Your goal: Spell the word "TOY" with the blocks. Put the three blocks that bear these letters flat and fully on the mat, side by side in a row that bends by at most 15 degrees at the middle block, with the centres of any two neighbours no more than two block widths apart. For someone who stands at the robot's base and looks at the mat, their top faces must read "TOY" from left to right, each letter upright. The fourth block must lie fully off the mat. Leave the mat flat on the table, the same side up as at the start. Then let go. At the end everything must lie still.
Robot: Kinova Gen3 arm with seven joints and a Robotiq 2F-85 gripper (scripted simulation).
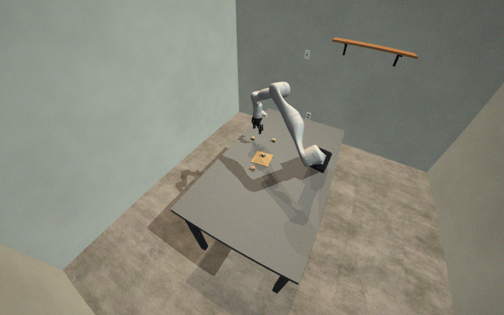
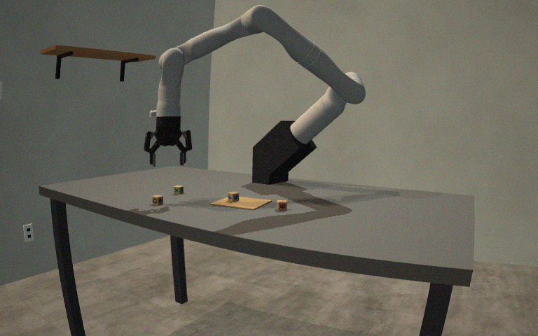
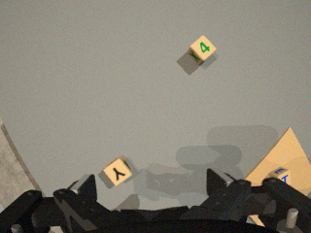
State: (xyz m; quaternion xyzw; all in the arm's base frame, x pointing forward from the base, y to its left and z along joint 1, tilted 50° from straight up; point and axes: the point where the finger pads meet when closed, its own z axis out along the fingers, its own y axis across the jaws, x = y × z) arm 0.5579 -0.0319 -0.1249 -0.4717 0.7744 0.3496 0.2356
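The block lies 160 mm behind my hand, 300 mm to the left of it and 100 mm below it. Round my hand: tan mat (160 mm behind, 160 mm to the left, 120 mm below).
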